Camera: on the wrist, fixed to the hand. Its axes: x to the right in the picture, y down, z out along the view.
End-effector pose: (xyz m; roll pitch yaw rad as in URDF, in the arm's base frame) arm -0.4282 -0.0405 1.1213 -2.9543 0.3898 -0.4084
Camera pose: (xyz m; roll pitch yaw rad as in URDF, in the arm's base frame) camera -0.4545 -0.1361 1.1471 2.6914 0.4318 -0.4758
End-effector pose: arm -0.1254 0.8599 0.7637 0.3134 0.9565 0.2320
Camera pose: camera -0.1601 0.9555 0.7517 -0.2253 0.9044 0.3215
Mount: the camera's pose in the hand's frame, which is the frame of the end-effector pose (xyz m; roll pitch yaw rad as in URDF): 0.0030 0.0910 -0.0469 -0.6116 -0.0306 0.0681
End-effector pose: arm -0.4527 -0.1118 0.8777 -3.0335 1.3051 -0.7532
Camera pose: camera -0.4916 -0.2063 0.8845 2.3698 1.3342 -1.0311
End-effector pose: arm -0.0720 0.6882 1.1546 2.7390 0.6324 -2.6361
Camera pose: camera -0.1465 0.7216 1.2164 2.0737 0.6319 -2.7286
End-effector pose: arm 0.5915 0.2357 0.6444 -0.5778 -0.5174 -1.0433
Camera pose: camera 0.6587 0.2209 0.5685 -1.2296 -0.5043 -0.9590
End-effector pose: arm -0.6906 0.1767 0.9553 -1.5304 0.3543 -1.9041
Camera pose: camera -0.7218 0.2186 0.8672 -2.1271 0.4209 -1.8676
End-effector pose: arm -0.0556 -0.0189 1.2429 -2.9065 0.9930 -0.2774
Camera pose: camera -0.0616 -0.1206 1.2537 2.6676 1.0357 -0.3934
